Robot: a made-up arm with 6 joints. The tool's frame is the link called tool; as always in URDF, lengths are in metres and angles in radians.
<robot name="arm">
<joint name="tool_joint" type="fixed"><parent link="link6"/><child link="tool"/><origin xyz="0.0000 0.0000 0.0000" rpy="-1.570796 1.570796 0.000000"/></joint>
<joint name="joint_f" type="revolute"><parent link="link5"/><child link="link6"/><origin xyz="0.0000 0.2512 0.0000" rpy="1.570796 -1.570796 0.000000"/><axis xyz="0 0 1"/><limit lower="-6.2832" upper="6.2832" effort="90" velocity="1.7"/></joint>
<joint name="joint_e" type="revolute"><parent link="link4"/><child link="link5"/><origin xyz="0.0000 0.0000 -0.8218" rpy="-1.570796 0.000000 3.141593"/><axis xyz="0 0 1"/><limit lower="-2.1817" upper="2.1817" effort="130" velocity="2.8"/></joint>
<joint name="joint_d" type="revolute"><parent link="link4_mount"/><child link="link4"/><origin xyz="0.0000 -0.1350 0.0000" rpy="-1.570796 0.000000 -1.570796"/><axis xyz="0 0 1"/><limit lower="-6.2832" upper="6.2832" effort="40" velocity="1.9"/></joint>
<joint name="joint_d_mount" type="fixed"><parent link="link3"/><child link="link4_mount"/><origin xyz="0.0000 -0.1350 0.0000" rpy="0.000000 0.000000 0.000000"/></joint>
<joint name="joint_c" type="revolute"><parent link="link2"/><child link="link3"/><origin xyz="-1.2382 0.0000 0.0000" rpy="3.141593 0.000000 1.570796"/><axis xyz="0 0 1"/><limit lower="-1.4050" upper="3.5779" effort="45" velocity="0.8"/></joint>
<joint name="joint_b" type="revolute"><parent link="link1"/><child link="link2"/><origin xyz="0.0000 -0.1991 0.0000" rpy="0.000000 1.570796 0.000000"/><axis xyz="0 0 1"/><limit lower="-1.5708" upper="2.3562" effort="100" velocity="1.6"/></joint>
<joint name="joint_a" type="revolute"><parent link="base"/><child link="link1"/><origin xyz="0.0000 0.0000 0.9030" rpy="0.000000 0.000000 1.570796"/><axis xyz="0 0 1"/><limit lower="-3.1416" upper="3.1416" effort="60" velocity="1.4"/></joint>
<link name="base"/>
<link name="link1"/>
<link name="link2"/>
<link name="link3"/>
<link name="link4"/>
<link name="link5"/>
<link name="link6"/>
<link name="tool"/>
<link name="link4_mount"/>
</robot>
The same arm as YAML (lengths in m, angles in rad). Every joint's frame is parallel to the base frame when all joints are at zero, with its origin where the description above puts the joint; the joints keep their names.
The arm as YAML. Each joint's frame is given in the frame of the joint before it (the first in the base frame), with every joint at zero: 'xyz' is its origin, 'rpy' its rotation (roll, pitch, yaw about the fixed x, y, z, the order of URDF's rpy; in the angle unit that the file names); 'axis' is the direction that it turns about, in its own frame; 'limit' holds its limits. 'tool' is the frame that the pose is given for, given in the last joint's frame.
units:
  length: m
  angle: rad
joints:
  - name: joint_a
    type: revolute
    origin:
      xyz: [0.0, 0.0, 0.903]
      rpy: [0.0, 0.0, 0.0]
    axis: [0.0, 0.0, 1.0]
    limit:
      lower: -3.1416
      upper: 3.1416
  - name: joint_b
    type: revolute
    origin:
      xyz: [0.1991, 0.0, 0.0]
      rpy: [0.0, 0.0, 0.0]
    axis: [0.0, 1.0, 0.0]
    limit:
      lower: -1.5708
      upper: 2.3562
  - name: joint_c
    type: revolute
    origin:
      xyz: [0.0, 0.0, 1.2382]
      rpy: [0.0, 0.0, 0.0]
    axis: [0.0, -1.0, 0.0]
    limit:
      lower: -1.405
      upper: 3.5779
  - name: joint_d
    type: revolute
    origin:
      xyz: [0.0, 0.0, 0.27]
      rpy: [0.0, 0.0, 0.0]
    axis: [-1.0, 0.0, 0.0]
    limit:
      lower: -6.2832
      upper: 6.2832
  - name: joint_e
    type: revolute
    origin:
      xyz: [0.8218, 0.0, 0.0]
      rpy: [0.0, 0.0, 0.0]
    axis: [0.0, -1.0, 0.0]
    limit:
      lower: -2.1817
      upper: 2.1817
  - name: joint_f
    type: revolute
    origin:
      xyz: [0.2512, 0.0, 0.0]
      rpy: [0.0, 0.0, 0.0]
    axis: [-1.0, 0.0, 0.0]
    limit:
      lower: -6.2832
      upper: 6.2832
tool:
  origin:
    xyz: [0.0, 0.0, 0.0]
    rpy: [0.0, 0.0, 0.0]

